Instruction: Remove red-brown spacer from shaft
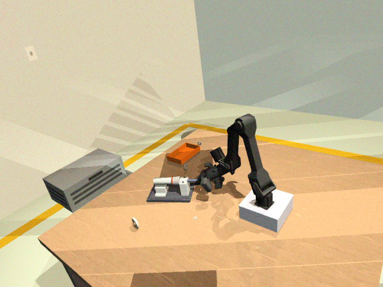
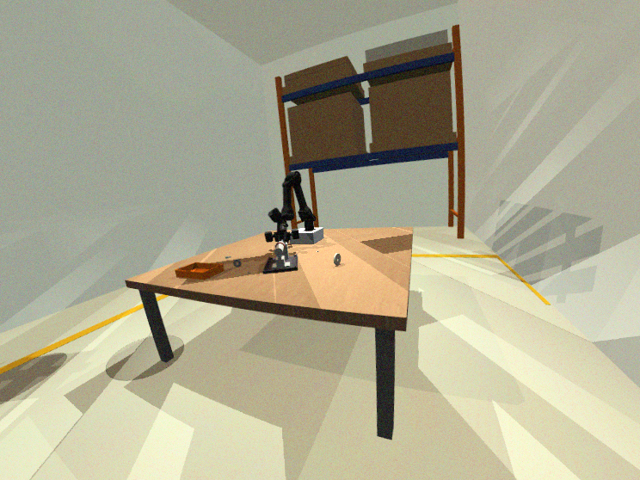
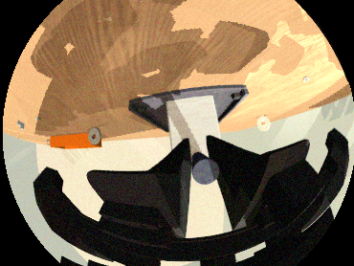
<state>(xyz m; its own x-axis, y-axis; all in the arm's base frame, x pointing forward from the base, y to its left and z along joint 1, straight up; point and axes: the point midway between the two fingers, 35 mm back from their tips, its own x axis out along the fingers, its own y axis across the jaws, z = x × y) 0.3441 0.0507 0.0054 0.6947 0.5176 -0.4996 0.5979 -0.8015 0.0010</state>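
Now: the shaft 30 mm ahead of my gripper tip, 20 mm to the left of it and 20 mm above it. Also, from my gripper tip: red-brown spacer 90 mm ahead, 70 mm to the left, 20 mm above; then pale ring 50 mm ahead, 350 mm to the left, 40 mm below; then orange tray 350 mm ahead, 230 mm to the right, 50 mm below.
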